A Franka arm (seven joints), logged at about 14 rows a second.
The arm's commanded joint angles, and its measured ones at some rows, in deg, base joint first. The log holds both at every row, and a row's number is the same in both.
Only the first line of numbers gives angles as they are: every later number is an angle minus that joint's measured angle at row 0.
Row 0, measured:
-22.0 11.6 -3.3 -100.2 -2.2 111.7 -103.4
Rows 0 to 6, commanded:
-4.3 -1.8 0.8 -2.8 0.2 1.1 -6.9
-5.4 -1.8 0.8 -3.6 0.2 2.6 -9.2
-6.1 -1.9 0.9 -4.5 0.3 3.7 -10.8
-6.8 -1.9 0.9 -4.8 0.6 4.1 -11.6
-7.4 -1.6 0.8 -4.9 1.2 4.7 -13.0
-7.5 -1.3 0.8 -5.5 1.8 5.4 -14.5
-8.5 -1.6 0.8 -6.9 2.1 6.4 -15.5
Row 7, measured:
-6.8 -0.2 0.0 -3.5 0.8 3.7 -12.7
